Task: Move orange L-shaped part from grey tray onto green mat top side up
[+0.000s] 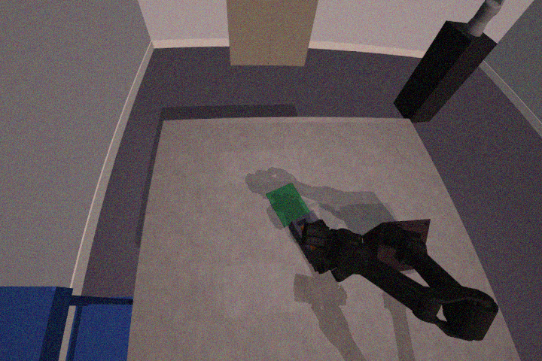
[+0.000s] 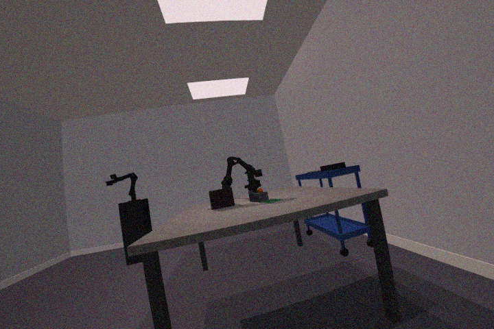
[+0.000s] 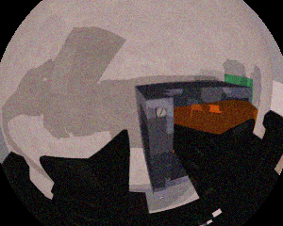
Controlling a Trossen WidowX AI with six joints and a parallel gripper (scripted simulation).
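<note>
Right now my gripper tip is 10 mm short of the orange L-shaped part and 50 mm to the left of it. Round my gripper tip: green mat: 50 mm ahead, 220 mm to the right, 50 mm below.
</note>
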